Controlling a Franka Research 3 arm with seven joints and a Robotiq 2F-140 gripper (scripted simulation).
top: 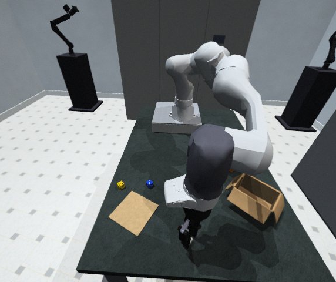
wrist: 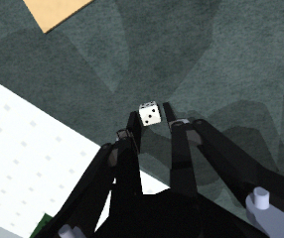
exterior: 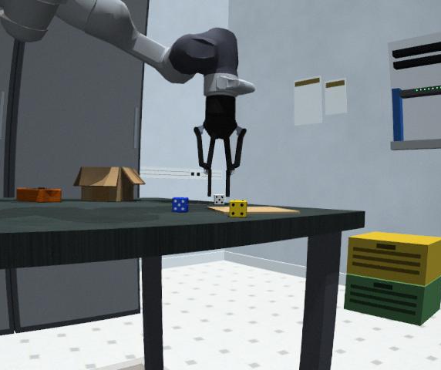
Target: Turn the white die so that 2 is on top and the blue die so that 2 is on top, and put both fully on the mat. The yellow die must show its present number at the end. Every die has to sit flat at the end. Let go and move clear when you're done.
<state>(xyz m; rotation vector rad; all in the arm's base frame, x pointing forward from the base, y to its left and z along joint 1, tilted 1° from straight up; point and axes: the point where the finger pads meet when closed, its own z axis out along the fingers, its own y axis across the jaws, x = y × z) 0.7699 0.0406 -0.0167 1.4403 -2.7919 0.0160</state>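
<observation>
Right now my hand is 4 cm above the white die. From my hand the other things lie so: tan mat: 9 cm behind, 21 cm to the right, 5 cm below; blue die: 22 cm behind, 17 cm to the right, 4 cm below; cardboard box: 18 cm behind, 26 cm to the left, 1 cm below.
</observation>
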